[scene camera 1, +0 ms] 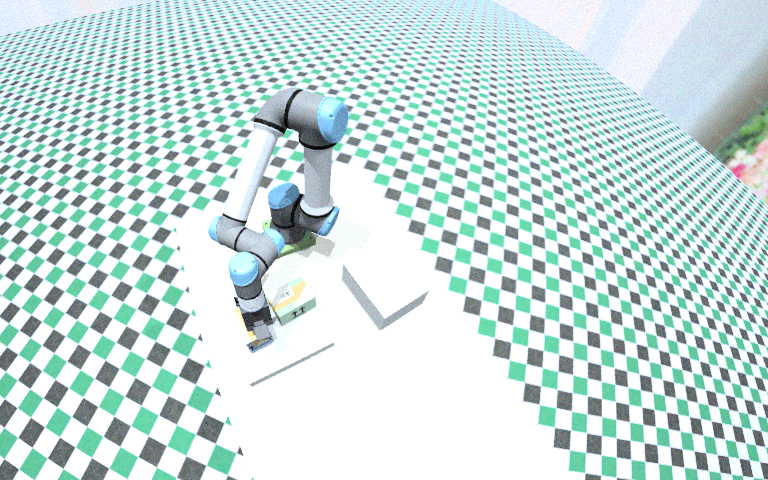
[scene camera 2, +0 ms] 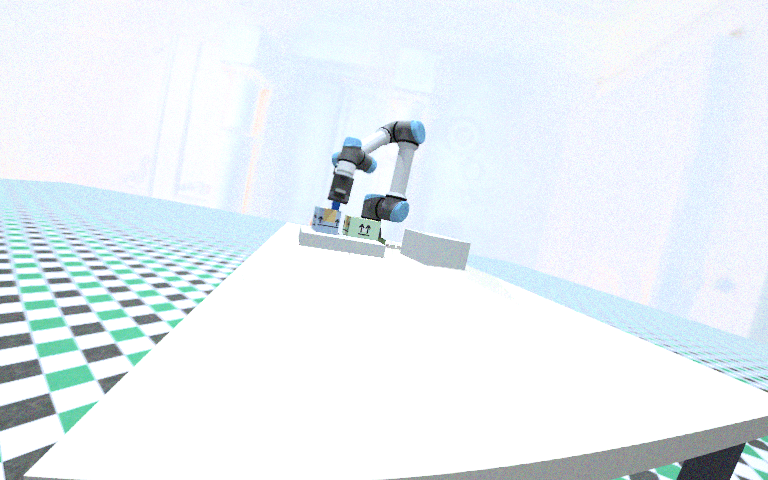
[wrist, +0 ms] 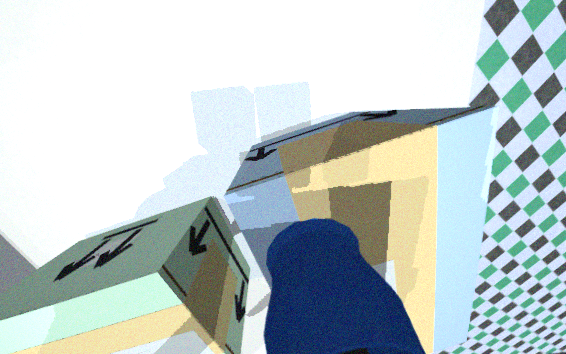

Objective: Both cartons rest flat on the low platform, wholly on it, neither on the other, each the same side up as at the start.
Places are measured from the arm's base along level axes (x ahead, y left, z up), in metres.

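Where they show: hand, tool point: (scene camera 2: 334,212) (wrist: 308,231); arm's base, link origin: (scene camera 1: 288,229).
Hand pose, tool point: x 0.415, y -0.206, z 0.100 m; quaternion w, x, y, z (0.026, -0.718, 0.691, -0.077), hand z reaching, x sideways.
Each offset is from my tool point to the centre of the thing. Level surfaces: height alone.
A blue carton @[dx -0.028, dy -0.029, dz -0.038 m] (scene camera 1: 259,344) (scene camera 2: 326,220) (wrist: 462,225) with tan tape stands upright on the low white platform @[dx -0.002, dy +0.042, dz -0.110 m] (scene camera 1: 291,363) (scene camera 2: 342,244), at its left in scene camera 2. A pale green carton @[dx -0.078, dy +0.127, dz -0.045 m] (scene camera 1: 298,310) (scene camera 2: 364,227) (wrist: 150,240) with tan tape rests flat on the platform beside it, arrows on its side. A narrow gap shows between them in the wrist view. My gripper (scene camera 2: 335,206) (wrist: 315,235), a dark blue suction cup, is at the blue carton's top with suction off; the exact contact is hidden. The arm covers much of the blue carton in scene camera 1.
A taller white block @[dx -0.044, dy +0.463, dz -0.074 m] (scene camera 1: 365,297) (scene camera 2: 433,249) stands on the table @[dz -0.134 m] (scene camera 1: 424,396) (scene camera 2: 396,339), to the right of the platform. The arm's base on a green plate (scene camera 1: 300,243) is behind the green carton. The table's left edge runs close beside the platform.
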